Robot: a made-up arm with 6 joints.
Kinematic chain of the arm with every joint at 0, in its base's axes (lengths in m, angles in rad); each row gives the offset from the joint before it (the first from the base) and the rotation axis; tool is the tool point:
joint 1: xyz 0 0 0.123 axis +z
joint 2: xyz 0 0 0 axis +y
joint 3: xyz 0 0 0.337 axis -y
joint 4: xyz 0 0 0 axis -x
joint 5: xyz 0.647 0 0 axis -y
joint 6: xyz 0 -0.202 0 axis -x
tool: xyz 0 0 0
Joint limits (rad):
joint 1: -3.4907..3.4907
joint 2: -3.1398..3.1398
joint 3: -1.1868..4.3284
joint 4: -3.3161..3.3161
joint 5: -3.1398..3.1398
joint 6: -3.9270..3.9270
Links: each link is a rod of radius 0.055 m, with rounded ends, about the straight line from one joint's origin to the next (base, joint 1, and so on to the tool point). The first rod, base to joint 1, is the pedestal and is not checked.
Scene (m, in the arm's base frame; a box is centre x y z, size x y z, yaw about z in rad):
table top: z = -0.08
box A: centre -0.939 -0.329 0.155 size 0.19 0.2 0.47 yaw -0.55
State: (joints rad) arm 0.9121 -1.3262 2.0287 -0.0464 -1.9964 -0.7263
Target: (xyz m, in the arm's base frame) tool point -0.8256 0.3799 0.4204
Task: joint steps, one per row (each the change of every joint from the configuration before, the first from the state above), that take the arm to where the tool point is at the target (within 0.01 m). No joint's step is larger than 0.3 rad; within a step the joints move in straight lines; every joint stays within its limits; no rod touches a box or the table.
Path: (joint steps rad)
1: -0.0019 0.1761 0.0319 0.2521 -0.1665 0.0831
2: -0.0019 0.1761 0.0319 0.2522 -0.1666 0.0832
3: -0.0019 0.1760 0.0318 0.2521 -0.1665 0.0831
4: -0.0020 0.1761 0.0319 0.2521 -0.1665 0.0831
5: -0.0019 0.1761 0.0319 0.2521 -0.1666 0.0831
6: -0.0019 0.1761 0.0319 0.2522 -0.1665 0.0832
7: -0.2593 -0.0887 0.0024 -0.2402 0.1665 -0.0832
8: -0.2593 -0.0887 0.0024 -0.2403 0.1666 -0.0831
9: -0.2594 -0.0886 0.0024 -0.2402 0.1665 -0.0831
10: -0.2593 -0.0887 0.0025 -0.2402 0.1665 -0.0831
11: -0.2593 -0.0886 0.0024 -0.2402 0.1666 -0.0832
12: -0.2593 -0.0887 0.0024 -0.2402 0.1665 -0.0831

